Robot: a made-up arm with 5 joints.
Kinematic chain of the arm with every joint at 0, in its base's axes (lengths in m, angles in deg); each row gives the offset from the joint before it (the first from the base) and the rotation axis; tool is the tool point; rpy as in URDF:
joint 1: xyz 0 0 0.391 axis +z
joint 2: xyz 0 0 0 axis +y
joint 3: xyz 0.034 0 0.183 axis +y
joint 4: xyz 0.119 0 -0.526 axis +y
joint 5: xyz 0.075 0 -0.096 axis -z
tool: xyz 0 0 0 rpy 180 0 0
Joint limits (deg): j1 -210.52..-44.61 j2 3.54..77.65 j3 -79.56..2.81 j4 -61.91..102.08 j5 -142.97..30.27
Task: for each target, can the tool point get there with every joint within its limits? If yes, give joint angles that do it. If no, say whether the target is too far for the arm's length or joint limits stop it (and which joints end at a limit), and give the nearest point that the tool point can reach.
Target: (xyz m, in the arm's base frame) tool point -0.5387 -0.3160 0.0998
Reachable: yes | joints -149.60 34.94 -66.23 -4.46 0.24
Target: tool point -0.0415 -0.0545 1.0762
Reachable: no: joint limits stop it (at a limit: joint 2, joint 3, joint 4) | nearest point -0.3593 -0.4718 0.6815 | short by 0.656 m
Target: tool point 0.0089 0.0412 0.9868
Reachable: no: joint limits stop it (at a limit: joint 1, joint 2, joint 3, joint 4) | nearest point -0.5109 0.3012 0.6815 | short by 0.656 m
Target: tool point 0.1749 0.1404 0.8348
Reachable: no: joint limits stop it (at a limit: joint 2, joint 3, joint 4) | nearest point 0.2992 0.2402 0.2916 | short by 0.566 m
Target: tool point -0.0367 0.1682 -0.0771
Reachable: yes | joints -77.68 45.00 -4.63 35.94 -38.11
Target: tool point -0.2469 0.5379 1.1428
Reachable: no: too far | nearest point -0.5109 0.3012 0.6815 | short by 0.582 m
